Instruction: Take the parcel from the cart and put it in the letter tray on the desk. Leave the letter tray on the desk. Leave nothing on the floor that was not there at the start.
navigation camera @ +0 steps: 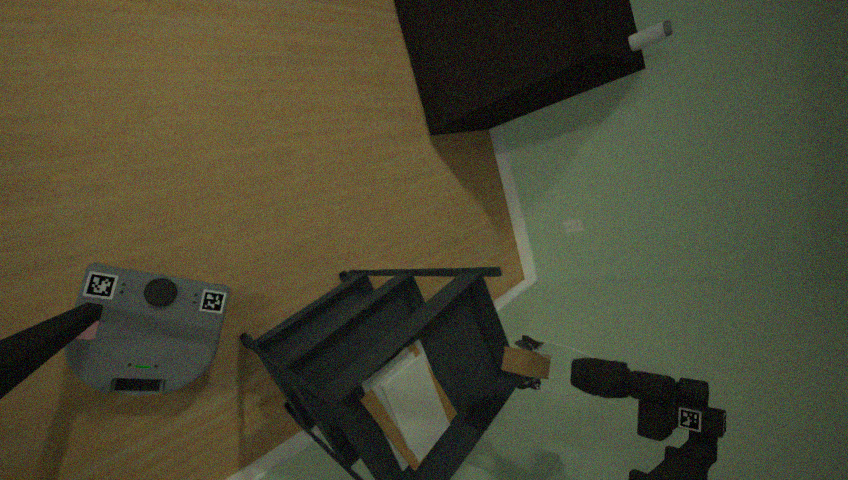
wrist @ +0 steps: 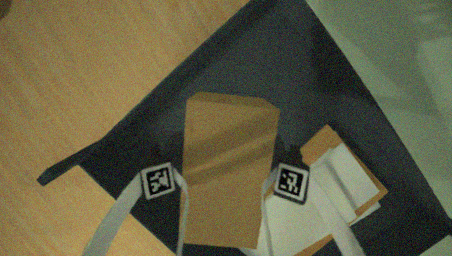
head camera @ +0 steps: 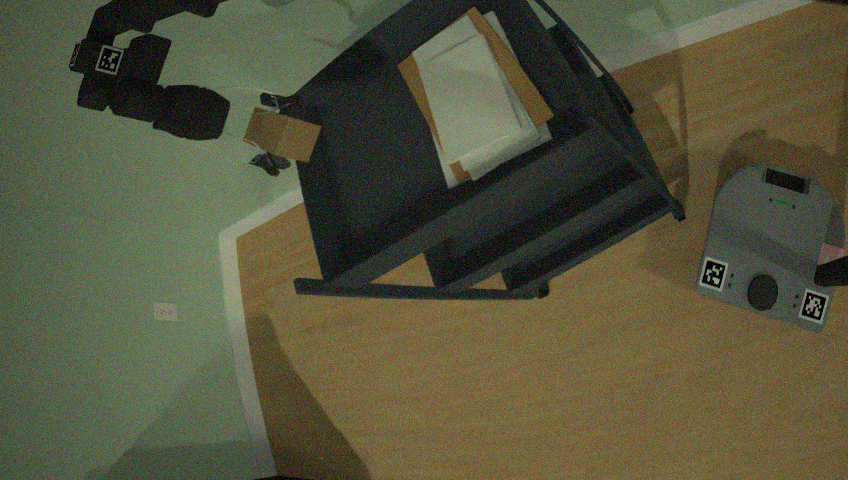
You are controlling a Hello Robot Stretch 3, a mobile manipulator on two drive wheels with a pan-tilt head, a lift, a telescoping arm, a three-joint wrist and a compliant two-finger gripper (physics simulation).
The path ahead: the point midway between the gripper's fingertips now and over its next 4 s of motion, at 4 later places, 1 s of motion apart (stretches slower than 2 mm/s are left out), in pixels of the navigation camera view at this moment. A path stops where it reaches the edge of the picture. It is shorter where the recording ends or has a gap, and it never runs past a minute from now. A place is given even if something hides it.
My gripper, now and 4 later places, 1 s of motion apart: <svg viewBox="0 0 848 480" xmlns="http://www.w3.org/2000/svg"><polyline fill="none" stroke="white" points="515,360 546,366 554,369 522,371 469,373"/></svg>
